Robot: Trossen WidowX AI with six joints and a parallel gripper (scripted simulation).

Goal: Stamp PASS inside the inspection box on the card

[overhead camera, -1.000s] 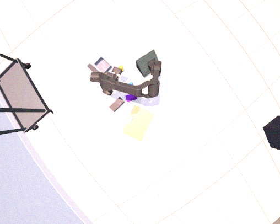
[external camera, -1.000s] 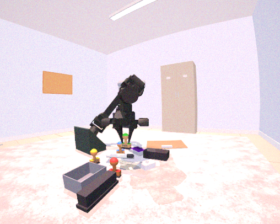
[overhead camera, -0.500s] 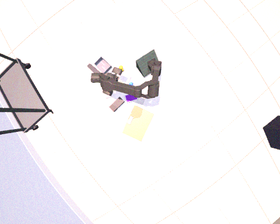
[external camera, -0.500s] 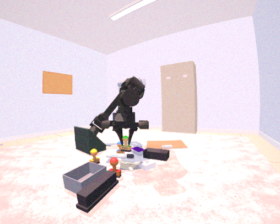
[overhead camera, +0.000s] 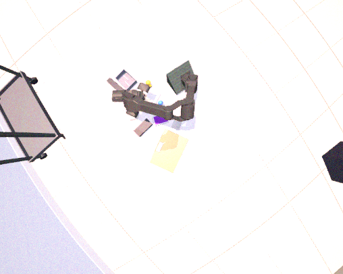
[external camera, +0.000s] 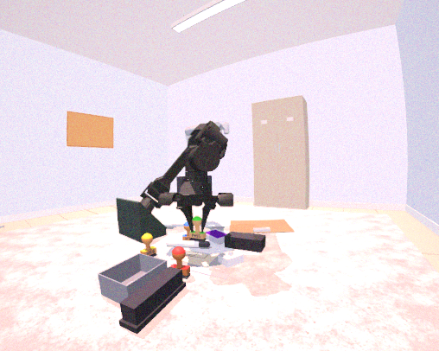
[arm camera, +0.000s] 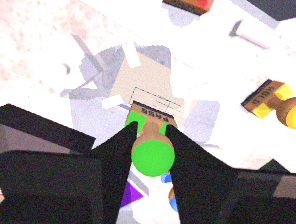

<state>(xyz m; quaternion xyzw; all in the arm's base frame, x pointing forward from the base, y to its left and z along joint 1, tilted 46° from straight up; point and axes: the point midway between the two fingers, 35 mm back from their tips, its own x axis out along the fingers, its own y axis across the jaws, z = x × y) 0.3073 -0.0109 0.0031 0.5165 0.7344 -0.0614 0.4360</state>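
Right now my gripper tip is 7 cm above the white card and 1 cm to the left of it. Round my gripper tip: green-knobbed stamp (right at my gripper tip); marker (6 cm below, 6 cm behind, 4 cm to the left); small white block (9 cm ahead, 5 cm below, 3 cm to the left).
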